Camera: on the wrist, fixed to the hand. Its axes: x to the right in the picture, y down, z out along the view.
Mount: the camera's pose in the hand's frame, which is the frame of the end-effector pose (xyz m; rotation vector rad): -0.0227 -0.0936 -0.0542 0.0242 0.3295 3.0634
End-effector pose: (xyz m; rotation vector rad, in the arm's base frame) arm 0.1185 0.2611 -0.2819 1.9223 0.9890 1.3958
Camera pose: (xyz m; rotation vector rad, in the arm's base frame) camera 0.0404 0.2968 -0.3515 -0.7912 1.5771 -0.8698
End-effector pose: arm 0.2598 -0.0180 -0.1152 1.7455 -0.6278 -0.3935
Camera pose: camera 0.2916 0.0543 -0.1925 -0.6181 -1.9211 1.8274
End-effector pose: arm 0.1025 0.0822 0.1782 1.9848 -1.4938 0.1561
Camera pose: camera 0.1935 0.1446 0.1716 -1.7093 -2.2951 1.2696
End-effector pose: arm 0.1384 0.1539 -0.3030 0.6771 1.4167 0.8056
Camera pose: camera 0.0923 0.0782 -0.3690 -1.4987 0.5188 -1.6921
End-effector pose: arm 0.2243 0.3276 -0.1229 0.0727 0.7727 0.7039
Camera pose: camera 0.2291 0.2314 -0.1771 -0.8780 -0.1863 -2.2600
